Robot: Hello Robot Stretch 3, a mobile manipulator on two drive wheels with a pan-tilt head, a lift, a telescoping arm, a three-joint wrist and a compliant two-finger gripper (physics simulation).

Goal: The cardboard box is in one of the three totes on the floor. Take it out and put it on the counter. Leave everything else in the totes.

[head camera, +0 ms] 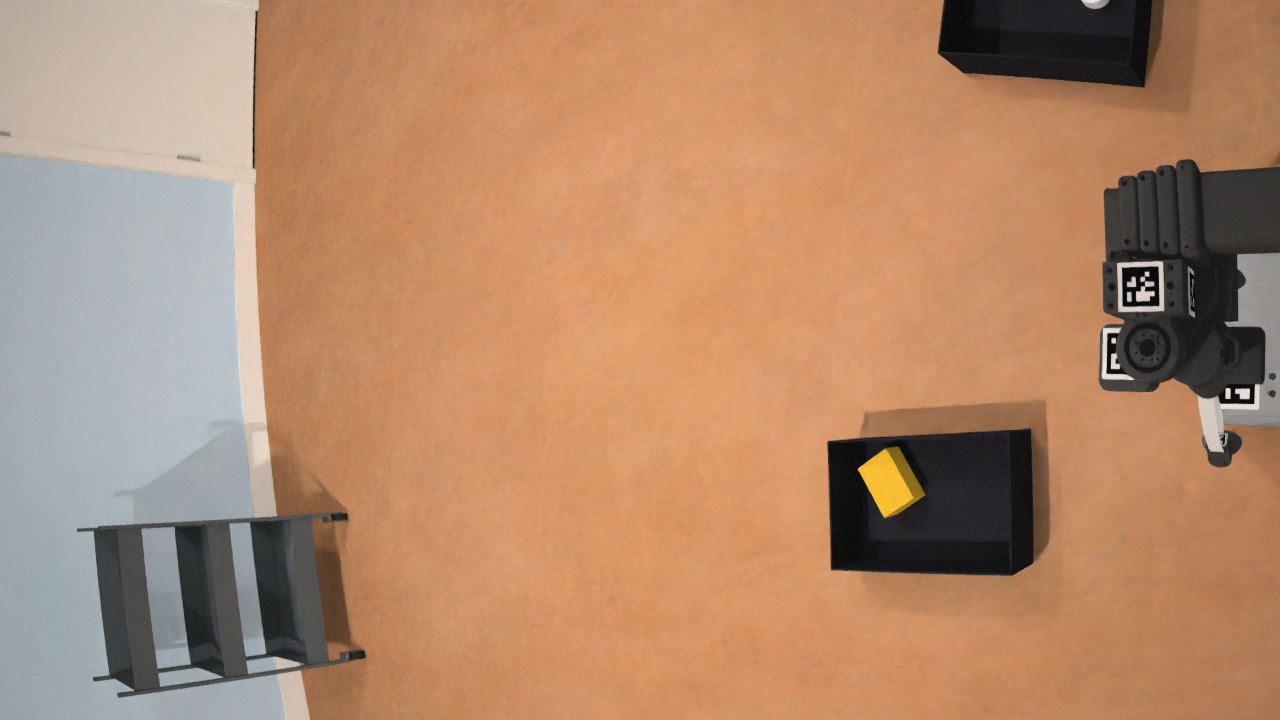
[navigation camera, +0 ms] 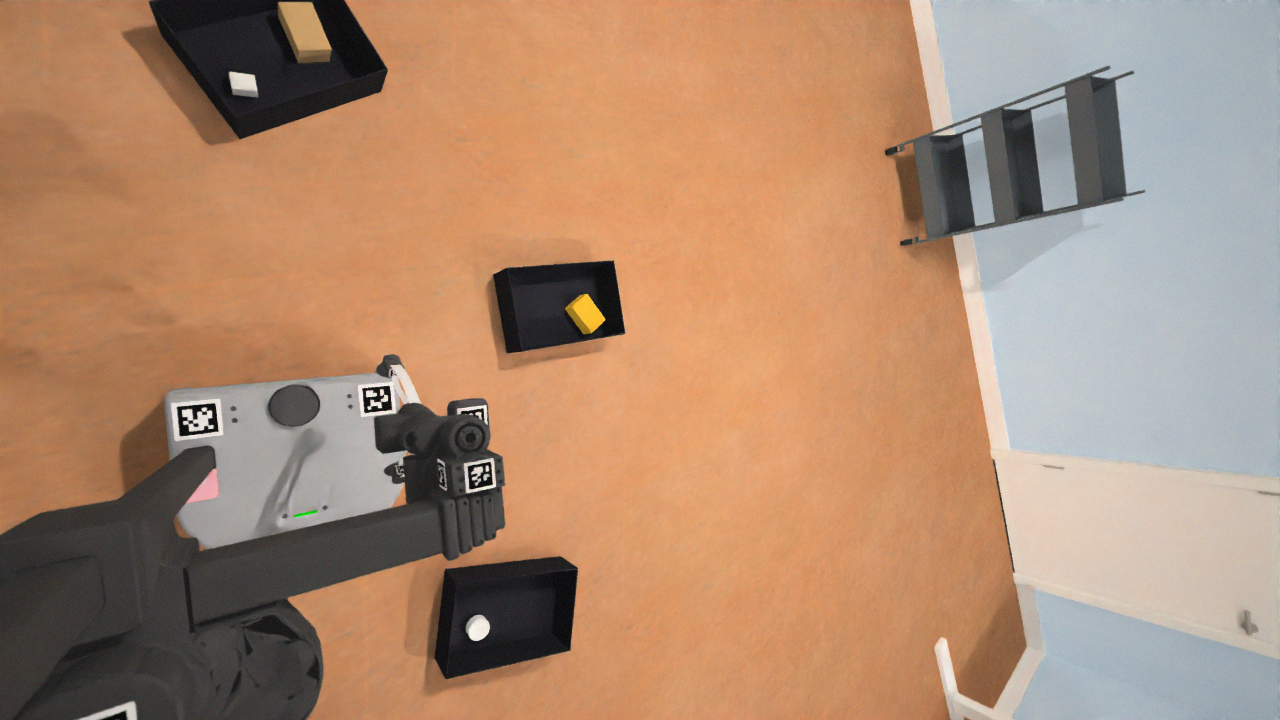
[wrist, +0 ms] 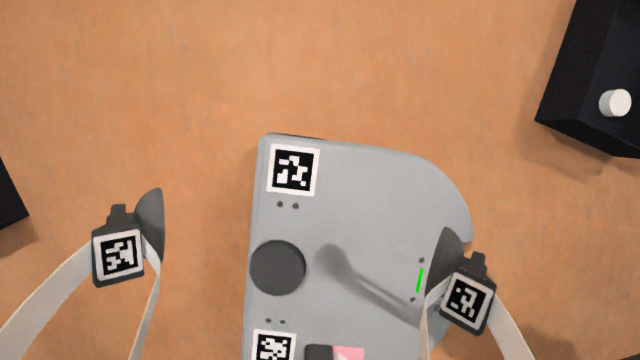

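Pixels of known places: robot's base, origin of the base link: [navigation camera: 294,403].
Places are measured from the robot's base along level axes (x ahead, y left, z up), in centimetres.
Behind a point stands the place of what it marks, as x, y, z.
The cardboard box [navigation camera: 305,31] @(73.7, -7.8, 5.3) is tan and lies in a black tote [navigation camera: 308,104] @(59.0, -7.1, 5.8) at the top left of the navigation view, beside a small white block [navigation camera: 243,84] @(61.8, 3.0, 3.2). The second tote [head camera: 971,514] @(20.2, -54.1, 0.4) [navigation camera: 508,313] @(16.4, -44.3, 5.8) holds a yellow box [head camera: 890,481] @(15.5, -66.4, 4.8) [navigation camera: 586,313] @(15.9, -66.4, 4.9). The third tote [head camera: 1047,68] @(-45.2, -39.2, 5.6) [navigation camera: 537,600] @(-57.7, -47.5, 0.3) [wrist: 565,75] holds a white cylinder [head camera: 1094,2] @(-55.7, -31.4, 2.7) [navigation camera: 477,627] @(-57.5, -31.2, 2.8) [wrist: 615,103]. My gripper [navigation camera: 393,417] @(-2.2, -12.3, 37.2) [wrist: 300,234] @(-2.2, -12.3, 37.2) is open and empty, over the edge of my base and away from the totes. In the head view it is partly hidden. The counter does not show.
My arm [navigation camera: 313,546] @(-8.9, -0.1, 72.3) is drawn in beside the grey base [navigation camera: 259,456] @(-7.6, 5.7, 16.0) [wrist: 350,190]. A dark step shelf [head camera: 223,600] @(65.0, -236.9, 44.0) [navigation camera: 999,170] @(64.2, -237.0, 43.5) stands against the blue wall. A white door [head camera: 134,80] @(-105.5, -338.0, 52.4) [navigation camera: 1136,519] @(-99.2, -336.3, 58.8) is beside it. Part of a black tote [wrist: 7,200] shows at the wrist view's left edge.
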